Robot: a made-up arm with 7 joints. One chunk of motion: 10 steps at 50 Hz.
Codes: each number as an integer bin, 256 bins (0 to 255) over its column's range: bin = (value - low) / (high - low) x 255, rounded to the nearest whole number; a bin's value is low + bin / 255 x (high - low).
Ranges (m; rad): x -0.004..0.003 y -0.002..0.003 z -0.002..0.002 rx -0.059..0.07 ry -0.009..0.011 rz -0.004..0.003
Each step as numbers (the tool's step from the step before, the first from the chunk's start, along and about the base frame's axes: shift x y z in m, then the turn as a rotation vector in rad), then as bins.
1 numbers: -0.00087 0.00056 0.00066 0.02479 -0.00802 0.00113
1 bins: 114 131 170 166 12 187
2 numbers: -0.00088 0.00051 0.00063 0.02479 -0.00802 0.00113
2 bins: 114 128 168 166 12 187
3 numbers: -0.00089 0.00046 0.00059 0.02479 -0.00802 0.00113
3 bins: 113 125 165 166 12 187
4 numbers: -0.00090 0.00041 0.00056 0.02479 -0.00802 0.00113
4 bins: 113 123 163 166 12 187
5 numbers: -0.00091 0.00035 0.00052 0.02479 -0.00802 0.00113
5 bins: 113 120 161 166 12 187
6 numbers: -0.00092 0.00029 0.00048 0.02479 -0.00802 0.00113
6 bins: 112 117 158 166 12 187
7 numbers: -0.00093 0.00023 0.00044 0.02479 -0.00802 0.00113
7 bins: 112 114 156 166 12 187
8 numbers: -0.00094 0.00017 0.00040 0.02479 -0.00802 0.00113
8 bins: 111 111 153 166 12 187
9 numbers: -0.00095 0.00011 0.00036 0.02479 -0.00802 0.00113
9 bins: 111 108 150 166 12 187
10 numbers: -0.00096 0.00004 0.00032 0.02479 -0.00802 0.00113
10 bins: 111 104 148 166 12 187
